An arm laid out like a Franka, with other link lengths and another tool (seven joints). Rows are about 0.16 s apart.
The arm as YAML. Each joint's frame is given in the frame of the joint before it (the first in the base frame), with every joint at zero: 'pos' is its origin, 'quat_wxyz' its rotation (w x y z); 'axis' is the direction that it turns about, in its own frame. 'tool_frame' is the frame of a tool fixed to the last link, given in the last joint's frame.
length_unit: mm
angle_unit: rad
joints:
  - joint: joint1
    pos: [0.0, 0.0, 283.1]
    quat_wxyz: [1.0, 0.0, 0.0, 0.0]
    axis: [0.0, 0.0, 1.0]
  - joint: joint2
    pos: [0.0, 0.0, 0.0]
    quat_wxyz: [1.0, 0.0, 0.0, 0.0]
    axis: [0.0, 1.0, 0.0]
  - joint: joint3
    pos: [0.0, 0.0, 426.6]
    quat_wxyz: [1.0, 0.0, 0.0, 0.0]
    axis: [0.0, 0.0, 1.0]
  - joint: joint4
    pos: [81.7, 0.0, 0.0]
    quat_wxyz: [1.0, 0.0, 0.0, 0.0]
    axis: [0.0, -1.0, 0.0]
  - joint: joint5
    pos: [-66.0, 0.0, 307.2]
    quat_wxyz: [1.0, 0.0, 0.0, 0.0]
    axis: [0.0, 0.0, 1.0]
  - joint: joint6
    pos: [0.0, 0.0, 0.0]
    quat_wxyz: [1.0, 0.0, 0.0, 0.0]
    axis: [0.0, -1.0, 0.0]
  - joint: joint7
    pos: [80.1, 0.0, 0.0]
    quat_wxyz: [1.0, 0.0, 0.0, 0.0]
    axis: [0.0, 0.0, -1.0]
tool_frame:
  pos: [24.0, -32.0, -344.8]
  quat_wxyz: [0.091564, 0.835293, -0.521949, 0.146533]
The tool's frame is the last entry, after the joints.
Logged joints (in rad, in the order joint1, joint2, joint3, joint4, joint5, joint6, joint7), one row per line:
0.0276, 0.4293, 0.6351, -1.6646, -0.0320, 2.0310, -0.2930
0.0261, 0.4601, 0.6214, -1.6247, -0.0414, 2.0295, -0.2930
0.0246, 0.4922, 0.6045, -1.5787, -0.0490, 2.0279, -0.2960
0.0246, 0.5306, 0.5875, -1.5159, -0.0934, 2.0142, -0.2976
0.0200, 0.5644, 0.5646, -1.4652, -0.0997, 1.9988, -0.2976
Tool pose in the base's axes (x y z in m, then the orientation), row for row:
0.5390, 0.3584, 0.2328, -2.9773, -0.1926, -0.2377
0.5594, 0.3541, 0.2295, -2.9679, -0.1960, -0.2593
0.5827, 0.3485, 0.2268, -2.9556, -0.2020, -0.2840
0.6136, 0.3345, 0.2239, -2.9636, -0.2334, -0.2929
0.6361, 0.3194, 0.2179, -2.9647, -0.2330, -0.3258
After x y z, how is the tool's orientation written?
As angles about the fixed x, y, z axes (roll, pitch, yaw), in radians.
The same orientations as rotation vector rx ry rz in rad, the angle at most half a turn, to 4 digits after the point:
-2.9670, 0.3304, -0.3155
-2.9561, 0.3597, -0.3238
-2.9418, 0.3922, -0.3369
-2.9485, 0.4035, -0.3839
-2.9463, 0.4529, -0.3871

